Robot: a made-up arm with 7 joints.
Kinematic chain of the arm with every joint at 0, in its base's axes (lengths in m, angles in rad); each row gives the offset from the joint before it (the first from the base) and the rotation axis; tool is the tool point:
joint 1: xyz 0 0 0.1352 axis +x
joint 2: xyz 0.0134 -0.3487 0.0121 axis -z
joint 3: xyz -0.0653 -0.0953 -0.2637 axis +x
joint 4: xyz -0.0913 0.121 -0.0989 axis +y
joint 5: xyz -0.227 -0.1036 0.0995 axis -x
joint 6: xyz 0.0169 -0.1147 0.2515 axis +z
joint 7: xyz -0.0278 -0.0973 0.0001 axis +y
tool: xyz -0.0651 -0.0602 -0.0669
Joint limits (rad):
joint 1: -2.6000..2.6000
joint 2: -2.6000..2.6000
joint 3: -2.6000..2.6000
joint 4: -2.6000..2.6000
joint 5: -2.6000..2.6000
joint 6: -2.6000..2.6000
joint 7: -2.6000..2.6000
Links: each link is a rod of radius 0.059 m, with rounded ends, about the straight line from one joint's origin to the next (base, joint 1, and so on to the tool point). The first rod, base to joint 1, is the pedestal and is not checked.
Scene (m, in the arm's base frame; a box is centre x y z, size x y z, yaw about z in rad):
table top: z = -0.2
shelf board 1: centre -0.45 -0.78 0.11 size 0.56 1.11 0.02 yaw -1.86
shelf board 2: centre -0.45 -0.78 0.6 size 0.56 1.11 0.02 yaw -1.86
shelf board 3: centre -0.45 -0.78 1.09 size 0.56 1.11 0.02 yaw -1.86
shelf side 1: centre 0.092 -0.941 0.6 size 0.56 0.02 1 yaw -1.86
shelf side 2: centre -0.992 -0.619 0.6 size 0.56 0.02 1 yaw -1.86
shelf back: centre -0.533 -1.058 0.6 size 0.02 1.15 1 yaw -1.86
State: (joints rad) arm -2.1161 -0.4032 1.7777 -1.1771 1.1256 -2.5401 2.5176
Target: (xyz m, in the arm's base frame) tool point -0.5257 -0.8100 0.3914
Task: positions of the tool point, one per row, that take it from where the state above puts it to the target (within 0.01 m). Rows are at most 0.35 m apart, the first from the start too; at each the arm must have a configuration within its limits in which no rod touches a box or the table.
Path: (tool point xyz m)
1: -0.5833 0.1264 0.4930
2: -0.6636 -0.1609 0.4612
3: -0.6639 -0.4699 0.3156
4: -0.6416 -0.5848 0.3580
5: -0.5951 -0.6997 0.3845
6: -0.5257 -0.8100 0.3914

